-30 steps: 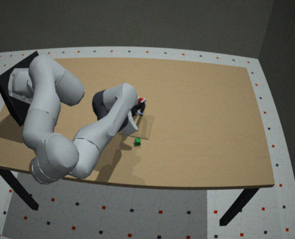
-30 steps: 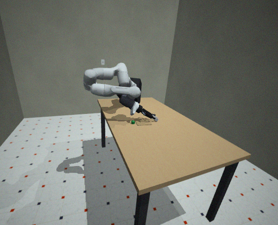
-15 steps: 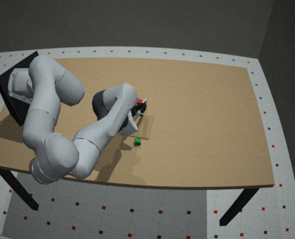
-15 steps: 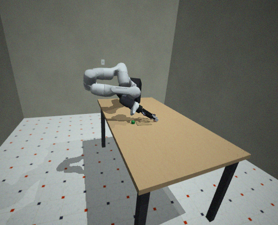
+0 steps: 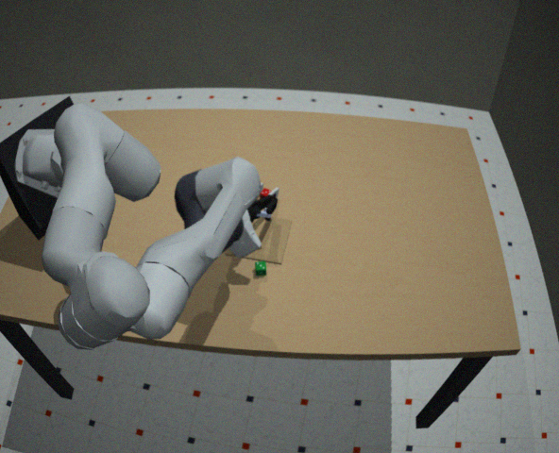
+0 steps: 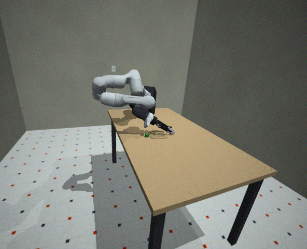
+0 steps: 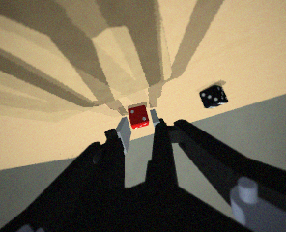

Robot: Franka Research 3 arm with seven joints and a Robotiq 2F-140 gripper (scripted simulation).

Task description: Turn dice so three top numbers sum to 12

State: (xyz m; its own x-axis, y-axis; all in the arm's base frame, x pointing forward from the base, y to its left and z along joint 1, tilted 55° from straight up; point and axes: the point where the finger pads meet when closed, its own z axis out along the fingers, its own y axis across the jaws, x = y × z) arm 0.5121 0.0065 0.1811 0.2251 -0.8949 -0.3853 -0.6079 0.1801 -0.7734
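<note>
Right now the red die is 1 cm ahead of my hand, 1 cm to the left of it and 2 cm below it. The rest, counted from my hand: tan mat 6 cm behind, 11 cm to the right, 3 cm below; then black die 7 cm behind, 8 cm to the left, 2 cm below; then green die 9 cm behind, 21 cm to the right, 2 cm below.
</note>
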